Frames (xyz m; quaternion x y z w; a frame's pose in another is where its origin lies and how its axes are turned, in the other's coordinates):
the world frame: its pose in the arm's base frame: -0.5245 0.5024 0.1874 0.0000 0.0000 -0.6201 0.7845
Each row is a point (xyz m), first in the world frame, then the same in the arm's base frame.
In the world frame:
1: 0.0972 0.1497 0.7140
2: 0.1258 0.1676 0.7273
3: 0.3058 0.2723 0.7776
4: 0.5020 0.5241 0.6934
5: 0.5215 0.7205 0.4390
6: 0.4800 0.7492 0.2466
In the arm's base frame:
1: -0.3564 0.4424 0.9014
2: -0.3324 0.4187 0.9147
3: -0.1889 0.2677 0.9650
4: 0.1014 0.1350 0.8808
5: 0.2970 0.1614 0.6264
6: 0.3153 0.2084 0.4340

